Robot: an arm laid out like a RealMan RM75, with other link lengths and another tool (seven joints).
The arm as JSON. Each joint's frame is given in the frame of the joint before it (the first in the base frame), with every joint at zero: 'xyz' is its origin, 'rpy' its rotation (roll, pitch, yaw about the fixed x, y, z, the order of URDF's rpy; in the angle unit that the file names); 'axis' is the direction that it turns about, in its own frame. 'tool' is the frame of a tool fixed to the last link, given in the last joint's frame.
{
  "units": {
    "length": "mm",
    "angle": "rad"
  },
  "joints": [
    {
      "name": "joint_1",
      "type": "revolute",
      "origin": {
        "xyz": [
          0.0,
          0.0,
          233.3
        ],
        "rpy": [
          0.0,
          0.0,
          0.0
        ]
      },
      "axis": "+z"
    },
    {
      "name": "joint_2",
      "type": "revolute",
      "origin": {
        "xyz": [
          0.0,
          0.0,
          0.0
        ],
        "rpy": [
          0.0,
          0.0,
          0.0
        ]
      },
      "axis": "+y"
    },
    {
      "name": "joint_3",
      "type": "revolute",
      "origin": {
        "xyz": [
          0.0,
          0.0,
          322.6
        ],
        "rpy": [
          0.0,
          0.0,
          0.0
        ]
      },
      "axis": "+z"
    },
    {
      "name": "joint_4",
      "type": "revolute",
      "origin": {
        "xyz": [
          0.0,
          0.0,
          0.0
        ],
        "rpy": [
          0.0,
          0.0,
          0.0
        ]
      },
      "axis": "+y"
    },
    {
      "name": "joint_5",
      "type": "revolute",
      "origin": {
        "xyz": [
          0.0,
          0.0,
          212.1
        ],
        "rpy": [
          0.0,
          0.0,
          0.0
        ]
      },
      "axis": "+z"
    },
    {
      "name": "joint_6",
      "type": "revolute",
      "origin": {
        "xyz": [
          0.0,
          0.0,
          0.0
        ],
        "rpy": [
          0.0,
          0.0,
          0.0
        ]
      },
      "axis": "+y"
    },
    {
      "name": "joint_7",
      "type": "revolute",
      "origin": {
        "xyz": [
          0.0,
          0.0,
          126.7
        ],
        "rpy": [
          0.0,
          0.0,
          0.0
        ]
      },
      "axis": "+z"
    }
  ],
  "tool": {
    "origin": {
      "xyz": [
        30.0,
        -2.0,
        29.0
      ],
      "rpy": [
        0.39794,
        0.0,
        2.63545
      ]
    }
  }
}
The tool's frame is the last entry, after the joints.
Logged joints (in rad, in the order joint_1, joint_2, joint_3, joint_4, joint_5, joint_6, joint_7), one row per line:
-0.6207, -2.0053, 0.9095, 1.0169, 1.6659, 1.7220, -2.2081
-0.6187, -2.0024, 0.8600, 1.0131, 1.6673, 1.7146, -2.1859
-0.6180, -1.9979, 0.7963, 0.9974, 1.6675, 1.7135, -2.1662
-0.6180, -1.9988, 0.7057, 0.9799, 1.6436, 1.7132, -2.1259
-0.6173, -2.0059, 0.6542, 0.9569, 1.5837, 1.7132, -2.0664
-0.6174, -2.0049, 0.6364, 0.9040, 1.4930, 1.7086, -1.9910
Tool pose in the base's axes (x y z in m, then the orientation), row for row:
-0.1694, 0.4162, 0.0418, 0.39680, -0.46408, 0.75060, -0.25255
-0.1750, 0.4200, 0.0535, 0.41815, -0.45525, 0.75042, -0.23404
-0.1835, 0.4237, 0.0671, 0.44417, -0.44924, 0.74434, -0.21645
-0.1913, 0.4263, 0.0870, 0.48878, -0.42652, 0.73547, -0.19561
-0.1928, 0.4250, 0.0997, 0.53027, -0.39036, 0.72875, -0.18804
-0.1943, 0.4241, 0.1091, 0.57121, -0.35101, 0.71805, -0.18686
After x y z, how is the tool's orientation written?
As a quaternion, w x y z.
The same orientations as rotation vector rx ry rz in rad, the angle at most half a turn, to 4 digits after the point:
-1.1758, 1.9017, -0.6398
-1.1420, 1.8825, -0.5871
-1.1137, 1.8453, -0.5366
-1.0366, 1.7874, -0.4754
-0.9318, 1.7395, -0.4488
-0.8235, 1.6846, -0.4384

